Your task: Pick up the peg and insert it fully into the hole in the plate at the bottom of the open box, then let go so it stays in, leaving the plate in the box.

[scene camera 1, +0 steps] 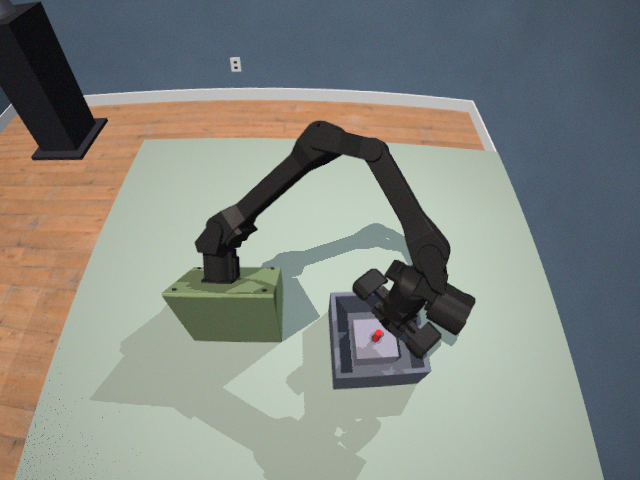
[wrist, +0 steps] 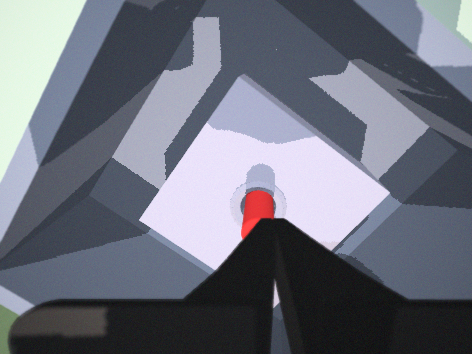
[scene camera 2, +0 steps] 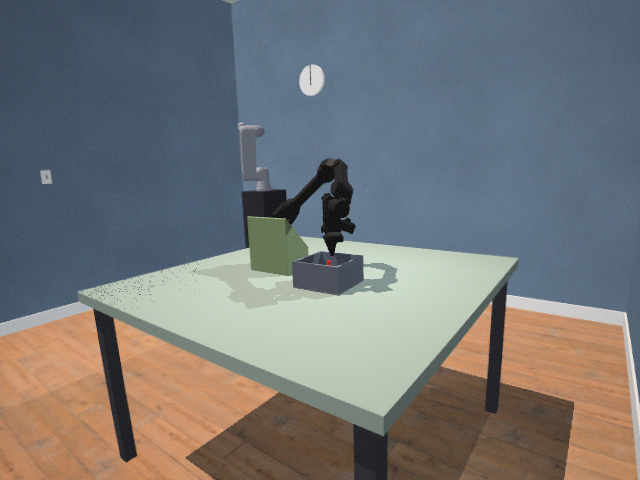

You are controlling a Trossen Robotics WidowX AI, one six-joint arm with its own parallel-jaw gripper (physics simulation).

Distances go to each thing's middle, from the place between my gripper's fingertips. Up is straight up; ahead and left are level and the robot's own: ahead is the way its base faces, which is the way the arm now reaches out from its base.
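Scene:
Measured from my hand, the pale square plate (scene camera 1: 365,351) is 70 mm below, 10 mm behind and 10 mm to the right. The grey box (scene camera 1: 344,307) is 60 mm below my hand, and it is 10 mm behind it and 10 mm to the right of it as well. I also find the red peg (wrist: 259,204) 60 mm below my hand and 10 mm behind it.

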